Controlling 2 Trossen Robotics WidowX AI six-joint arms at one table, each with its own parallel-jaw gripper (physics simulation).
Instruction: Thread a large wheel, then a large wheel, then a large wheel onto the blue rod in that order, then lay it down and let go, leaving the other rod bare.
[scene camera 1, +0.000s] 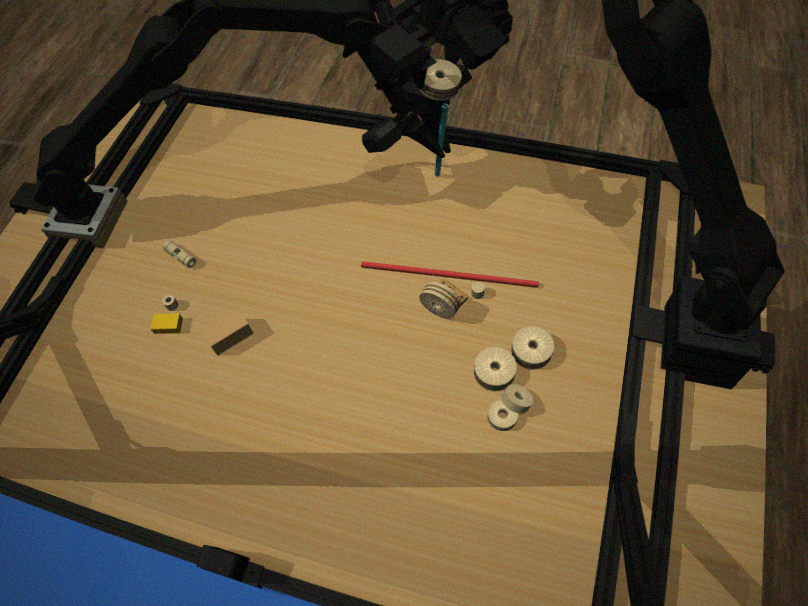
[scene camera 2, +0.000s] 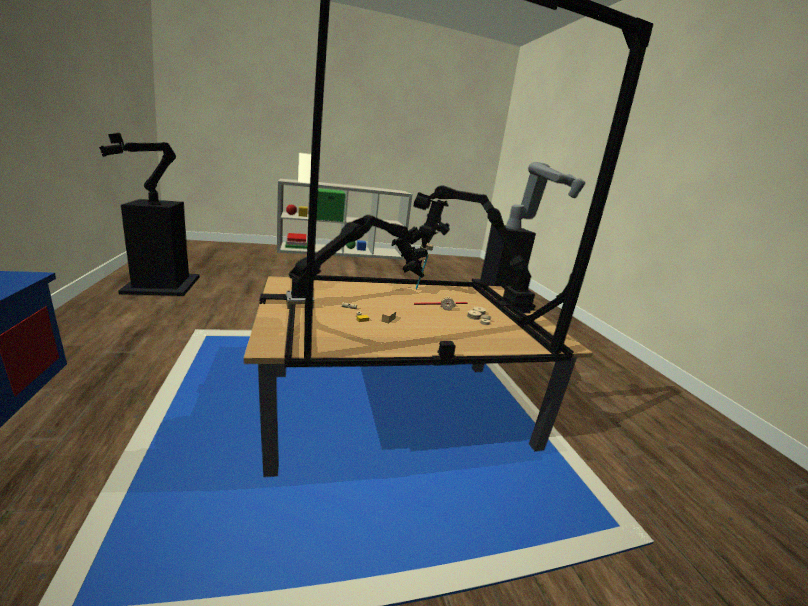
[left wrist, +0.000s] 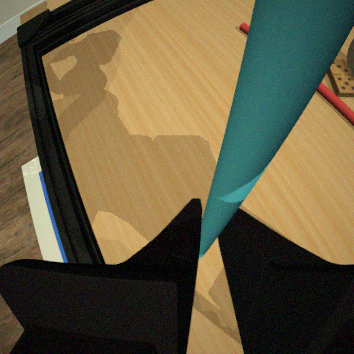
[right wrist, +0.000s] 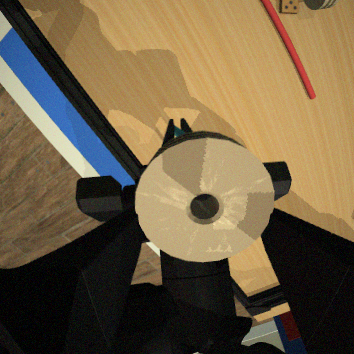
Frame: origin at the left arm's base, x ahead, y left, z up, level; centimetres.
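Where they show: left gripper, fingertip midpoint: (scene camera 1: 445, 154) (scene camera 2: 423, 276) (left wrist: 207, 206) (right wrist: 176, 120); right gripper, fingertip midpoint: (scene camera 1: 434, 77) (scene camera 2: 424, 246) (right wrist: 201, 213); left arm's base at its link origin: (scene camera 1: 79, 207) (scene camera 2: 299, 295); right arm's base at its link origin: (scene camera 1: 720, 315) (scene camera 2: 520, 289).
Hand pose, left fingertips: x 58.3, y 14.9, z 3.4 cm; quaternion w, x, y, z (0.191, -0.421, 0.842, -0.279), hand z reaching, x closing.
Note:
Things, the pixels of their top centre, and the offset from my left fingertips.
- blue rod at its top centre: (scene camera 1: 440, 96) (scene camera 2: 424, 254) dz +11.1, dx -0.8, dy +0.4 cm
- large wheel at its top centre: (right wrist: 206, 218) (scene camera 1: 439, 71) dz +16.5, dx -0.6, dy -0.9 cm
- red rod at its top centre: (left wrist: 329, 90) (scene camera 1: 448, 272) (right wrist: 272, 10) (scene camera 2: 441, 302) dz -6.2, dx +2.9, dy -17.4 cm
- striped wheel at its top centre: (scene camera 1: 439, 289) (scene camera 2: 448, 297) dz -1.5, dx +2.6, dy -23.4 cm
- holed block at its top centre: (left wrist: 342, 74) (scene camera 1: 449, 292) dz -6.3, dx +3.6, dy -20.7 cm
- small cylinder at its top centre: (scene camera 1: 478, 287) dz -5.3, dx +7.6, dy -19.8 cm
- yellow block at its top centre: (scene camera 1: 164, 321) dz -5.6, dx -36.7, dy -31.9 cm
- brown block at its top centre: (scene camera 1: 224, 327) (scene camera 2: 389, 312) dz -4.1, dx -26.6, dy -32.2 cm
- nut at its top centre: (scene camera 1: 168, 299) dz -5.3, dx -37.4, dy -28.5 cm
- pale tube at its top centre: (scene camera 1: 177, 250) dz -5.2, dx -39.2, dy -19.8 cm
My left gripper (scene camera 1: 443, 152) (left wrist: 207, 206) is shut on the blue rod (scene camera 1: 441, 127) (scene camera 2: 418, 283) (left wrist: 270, 90), which stands nearly upright with its lower end low over the table's far part. My right gripper (scene camera 1: 443, 79) (right wrist: 201, 213) is shut on a large wheel (scene camera 1: 447, 70) (right wrist: 175, 210), held flat above the rod's top end. In scene camera 1 a narrow gap shows between wheel and rod; the wheel hides the rod's top in the right wrist view. Two large wheels (scene camera 1: 494, 367) (scene camera 1: 532, 346) lie flat side by side. The red rod (scene camera 1: 450, 273) (scene camera 2: 427, 303) (right wrist: 291, 47) lies bare.
A striped wheel (scene camera 1: 439, 300) stands on edge against a holed block (scene camera 1: 454, 290), near a small cylinder (scene camera 1: 477, 290). Two smaller wheels (scene camera 1: 502, 414) (scene camera 1: 518, 397) overlap. At the left are a yellow block (scene camera 1: 166, 322), a brown block (scene camera 1: 232, 339), a nut (scene camera 1: 169, 302) and a pale tube (scene camera 1: 179, 253).

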